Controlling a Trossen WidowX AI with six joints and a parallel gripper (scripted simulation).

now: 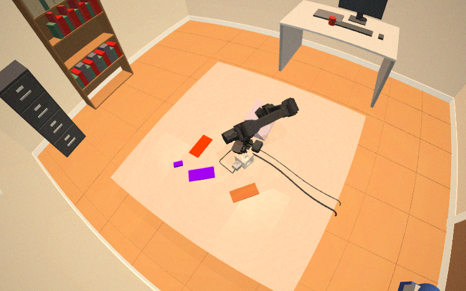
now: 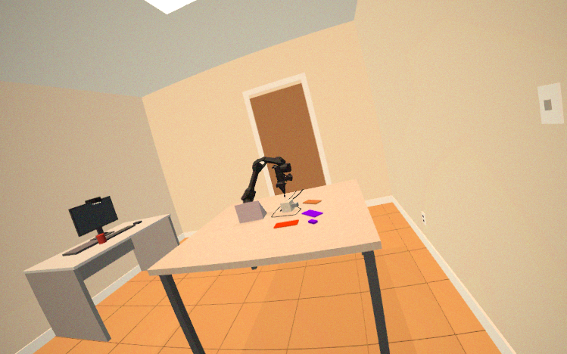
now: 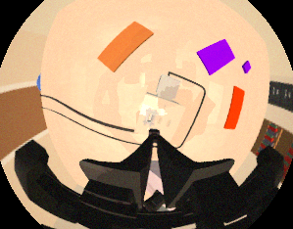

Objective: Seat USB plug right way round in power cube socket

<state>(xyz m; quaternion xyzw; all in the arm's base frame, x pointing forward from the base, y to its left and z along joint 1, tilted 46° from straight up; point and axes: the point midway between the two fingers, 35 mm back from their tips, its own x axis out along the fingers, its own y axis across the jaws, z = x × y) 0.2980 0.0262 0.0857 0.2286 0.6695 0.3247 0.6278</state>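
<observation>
Right now my gripper tip is 2 cm above the USB plug.
</observation>
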